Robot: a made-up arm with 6 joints. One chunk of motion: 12 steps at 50 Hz.
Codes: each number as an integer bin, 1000 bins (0 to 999) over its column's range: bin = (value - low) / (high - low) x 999, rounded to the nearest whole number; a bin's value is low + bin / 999 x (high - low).
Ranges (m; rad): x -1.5..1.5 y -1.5..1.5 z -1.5..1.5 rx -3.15..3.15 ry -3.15..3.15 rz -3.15..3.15
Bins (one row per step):
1: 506 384 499 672 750 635
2: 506 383 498 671 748 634
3: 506 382 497 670 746 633
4: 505 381 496 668 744 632
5: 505 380 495 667 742 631
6: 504 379 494 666 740 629
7: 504 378 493 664 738 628
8: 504 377 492 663 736 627
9: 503 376 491 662 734 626
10: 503 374 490 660 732 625
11: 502 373 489 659 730 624
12: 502 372 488 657 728 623
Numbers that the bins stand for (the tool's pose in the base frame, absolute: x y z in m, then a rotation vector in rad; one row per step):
1: 0.0195 -0.3468 -0.0015 1.0878 1.5797 0.8545
2: 0.0195 -0.3498 -0.0045 1.0815 1.5671 0.8482
3: 0.0195 -0.3529 -0.0075 1.0752 1.5545 0.8419
4: 0.0165 -0.3559 -0.0105 1.0626 1.5419 0.8356
5: 0.0165 -0.3589 -0.0135 1.0563 1.5293 0.8293
6: 0.0135 -0.3619 -0.0165 1.0500 1.5167 0.8167
7: 0.0135 -0.3649 -0.0195 1.0374 1.5041 0.8104
8: 0.0135 -0.3679 -0.0225 1.0311 1.4914 0.8041
9: 0.0105 -0.3709 -0.0255 1.0248 1.4788 0.7977
10: 0.0105 -0.3769 -0.0285 1.0122 1.4662 0.7914
11: 0.0075 -0.3799 -0.0315 1.0059 1.4536 0.7851
12: 0.0075 -0.3829 -0.0345 0.9932 1.4410 0.7788

